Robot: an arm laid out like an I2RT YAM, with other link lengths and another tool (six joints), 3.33 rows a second.
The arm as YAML. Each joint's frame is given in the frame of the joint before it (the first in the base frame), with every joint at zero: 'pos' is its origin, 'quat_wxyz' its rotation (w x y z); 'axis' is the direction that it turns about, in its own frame. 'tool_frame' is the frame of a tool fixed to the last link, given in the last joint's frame.
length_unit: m
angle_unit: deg
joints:
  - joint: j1
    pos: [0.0, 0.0, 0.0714]
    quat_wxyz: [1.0, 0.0, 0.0, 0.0]
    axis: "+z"
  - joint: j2
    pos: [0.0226, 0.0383, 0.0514]
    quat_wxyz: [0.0, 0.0, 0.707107, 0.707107]
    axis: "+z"
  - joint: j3
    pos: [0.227, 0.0, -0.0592]
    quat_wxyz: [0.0, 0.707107, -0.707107, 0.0]
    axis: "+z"
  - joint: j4
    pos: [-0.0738, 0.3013, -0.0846]
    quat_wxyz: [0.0, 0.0, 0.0, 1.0]
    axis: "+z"
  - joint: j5
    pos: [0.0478, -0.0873, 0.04]
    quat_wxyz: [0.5, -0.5, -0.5, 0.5]
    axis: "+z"
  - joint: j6
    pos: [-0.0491, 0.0, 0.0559]
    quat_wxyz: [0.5, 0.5, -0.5, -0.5]
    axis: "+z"
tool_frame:
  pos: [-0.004, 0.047, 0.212]
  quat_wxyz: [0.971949, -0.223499, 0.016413, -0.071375]
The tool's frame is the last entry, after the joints.
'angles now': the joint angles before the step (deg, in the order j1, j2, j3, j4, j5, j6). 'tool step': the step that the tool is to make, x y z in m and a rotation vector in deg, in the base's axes. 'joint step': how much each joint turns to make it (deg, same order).
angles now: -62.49, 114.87, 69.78, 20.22, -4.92, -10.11
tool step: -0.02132, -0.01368, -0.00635, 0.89, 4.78, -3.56
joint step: -0.18, 1.59, 4.13, -5.63, 4.74, -1.93
